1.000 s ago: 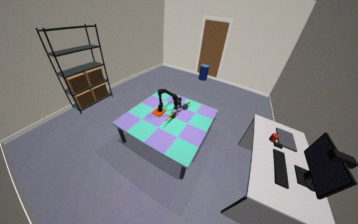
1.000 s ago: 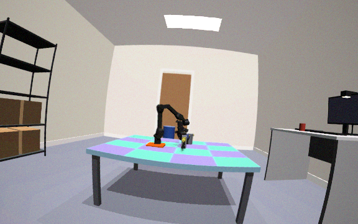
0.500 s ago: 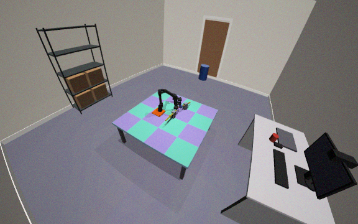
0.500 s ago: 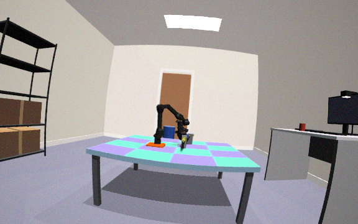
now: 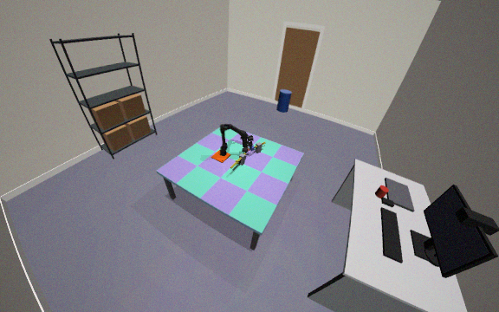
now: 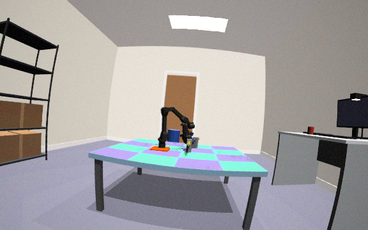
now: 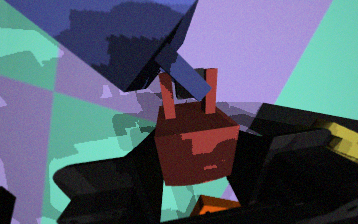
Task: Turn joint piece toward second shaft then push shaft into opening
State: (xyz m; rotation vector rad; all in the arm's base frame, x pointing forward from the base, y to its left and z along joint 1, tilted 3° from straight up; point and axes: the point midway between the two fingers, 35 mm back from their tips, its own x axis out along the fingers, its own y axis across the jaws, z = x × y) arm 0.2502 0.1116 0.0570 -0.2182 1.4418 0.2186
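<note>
The red square joint piece is 1 cm ahead of my gripper tip and 4 cm above it.
</note>
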